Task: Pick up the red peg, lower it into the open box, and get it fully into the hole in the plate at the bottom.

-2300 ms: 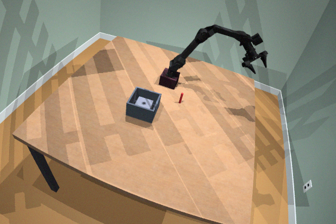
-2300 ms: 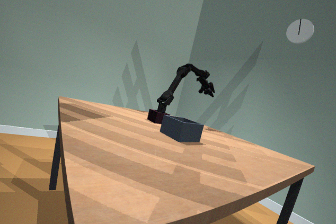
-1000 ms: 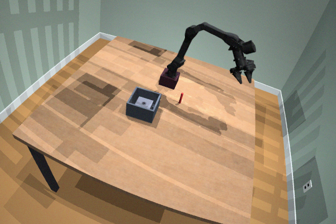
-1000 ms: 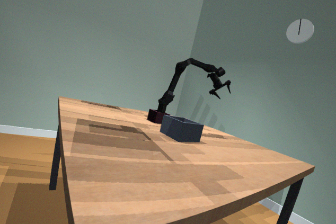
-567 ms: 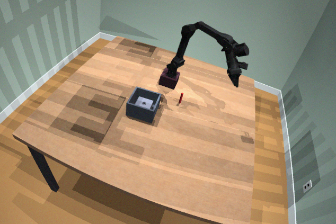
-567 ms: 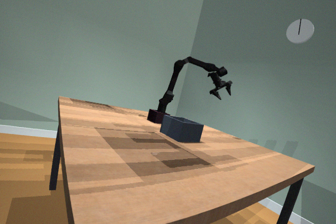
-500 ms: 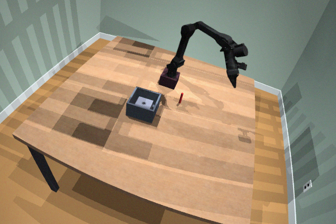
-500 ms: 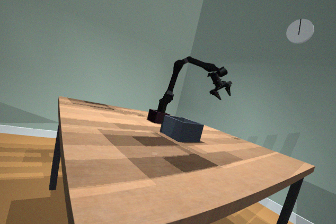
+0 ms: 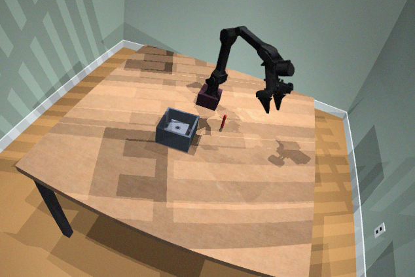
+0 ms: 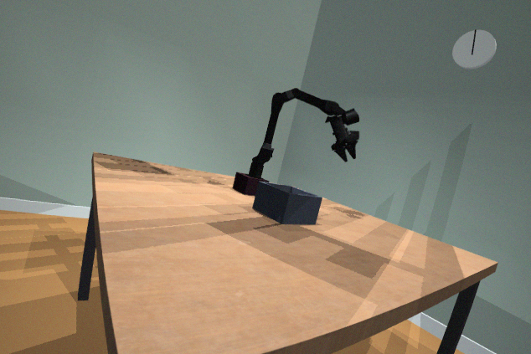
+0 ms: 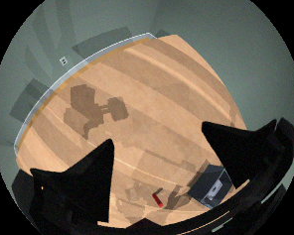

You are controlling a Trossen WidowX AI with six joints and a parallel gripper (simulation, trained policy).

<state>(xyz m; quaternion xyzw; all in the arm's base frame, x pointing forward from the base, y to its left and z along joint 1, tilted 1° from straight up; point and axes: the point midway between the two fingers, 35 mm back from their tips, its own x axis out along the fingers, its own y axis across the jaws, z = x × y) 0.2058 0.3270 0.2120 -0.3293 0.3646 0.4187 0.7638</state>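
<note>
My gripper tip is 70 mm past the red peg, 210 mm to the left of it and 220 mm above it. The rest, counted from my gripper tip: plate 120 mm ahead, 380 mm to the right, 210 mm below; box 120 mm ahead, 380 mm to the right, 230 mm below.
</note>
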